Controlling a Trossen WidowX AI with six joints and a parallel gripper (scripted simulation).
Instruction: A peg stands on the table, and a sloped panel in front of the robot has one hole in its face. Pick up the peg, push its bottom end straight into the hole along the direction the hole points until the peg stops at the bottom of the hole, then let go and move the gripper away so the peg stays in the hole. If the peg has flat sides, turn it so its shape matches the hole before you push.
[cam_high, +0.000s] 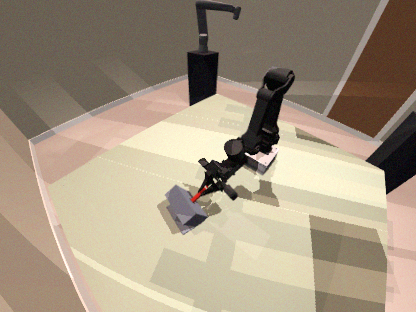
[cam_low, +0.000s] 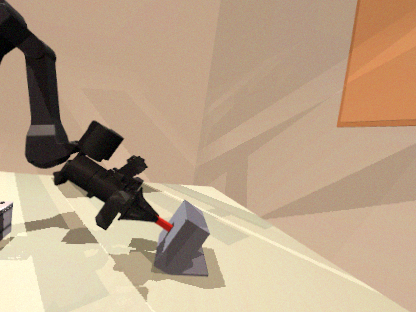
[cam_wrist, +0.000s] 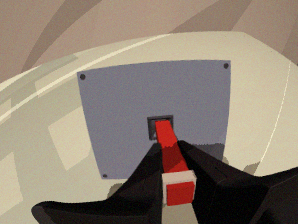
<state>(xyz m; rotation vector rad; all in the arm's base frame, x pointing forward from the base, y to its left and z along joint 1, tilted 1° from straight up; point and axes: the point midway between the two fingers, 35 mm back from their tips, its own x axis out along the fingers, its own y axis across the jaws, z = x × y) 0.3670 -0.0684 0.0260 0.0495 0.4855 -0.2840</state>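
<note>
Right now the sloped grey panel is 50 mm ahead of my gripper tip, 10 mm to the right of it and 30 mm below it. The rest, counted from my gripper tip: red square peg (20 mm behind, 10 mm above).
</note>
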